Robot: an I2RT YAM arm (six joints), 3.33 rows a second.
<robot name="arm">
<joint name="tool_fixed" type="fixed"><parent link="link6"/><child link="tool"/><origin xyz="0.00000 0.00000 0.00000" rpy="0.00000 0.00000 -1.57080"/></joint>
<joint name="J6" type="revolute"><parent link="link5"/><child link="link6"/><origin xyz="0.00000 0.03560 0.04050" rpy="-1.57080 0.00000 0.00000"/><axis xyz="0 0 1"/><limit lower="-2.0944" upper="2.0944"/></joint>
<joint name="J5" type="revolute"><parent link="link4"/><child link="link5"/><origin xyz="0.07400 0.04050 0.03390" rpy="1.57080 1.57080 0.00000"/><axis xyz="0 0 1"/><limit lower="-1.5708" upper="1.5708"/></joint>
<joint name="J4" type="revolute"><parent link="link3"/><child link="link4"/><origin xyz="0.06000 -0.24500 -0.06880" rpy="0.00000 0.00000 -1.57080"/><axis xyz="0 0 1"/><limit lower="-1.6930" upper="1.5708"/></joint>
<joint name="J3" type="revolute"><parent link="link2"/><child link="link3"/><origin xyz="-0.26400 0.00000 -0.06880" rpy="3.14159 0.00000 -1.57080"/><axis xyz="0 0 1"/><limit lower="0.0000" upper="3.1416"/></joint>
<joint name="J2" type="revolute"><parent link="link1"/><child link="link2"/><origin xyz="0.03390 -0.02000 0.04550" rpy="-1.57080 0.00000 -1.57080"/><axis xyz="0 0 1"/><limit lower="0.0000" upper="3.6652"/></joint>
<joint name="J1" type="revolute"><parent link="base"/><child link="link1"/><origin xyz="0.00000 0.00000 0.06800" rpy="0.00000 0.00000 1.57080"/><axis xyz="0 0 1"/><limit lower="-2.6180" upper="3.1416"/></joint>
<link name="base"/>
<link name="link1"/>
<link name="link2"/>
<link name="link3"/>
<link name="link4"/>
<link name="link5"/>
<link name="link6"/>
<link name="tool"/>
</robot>
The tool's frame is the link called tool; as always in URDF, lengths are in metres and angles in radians.
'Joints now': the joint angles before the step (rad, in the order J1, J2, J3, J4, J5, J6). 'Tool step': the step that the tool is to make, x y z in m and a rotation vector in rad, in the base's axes. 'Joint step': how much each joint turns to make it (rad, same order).
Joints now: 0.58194 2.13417 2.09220 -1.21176 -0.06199 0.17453
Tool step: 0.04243 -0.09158 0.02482 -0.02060 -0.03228 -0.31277
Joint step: -0.22468 -0.00040 0.09803 -0.07667 0.05951 0.07286
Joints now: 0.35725 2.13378 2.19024 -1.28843 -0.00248 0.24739
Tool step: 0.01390 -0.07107 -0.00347 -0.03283 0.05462 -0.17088
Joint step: -0.16441 0.00041 -0.00528 -0.05572 0.01793 0.00114
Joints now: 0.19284 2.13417 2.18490 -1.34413 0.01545 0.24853
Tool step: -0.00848 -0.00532 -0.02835 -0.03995 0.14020 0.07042
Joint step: -0.00878 -0.00002 -0.10264 -0.04157 -0.00344 -0.08011
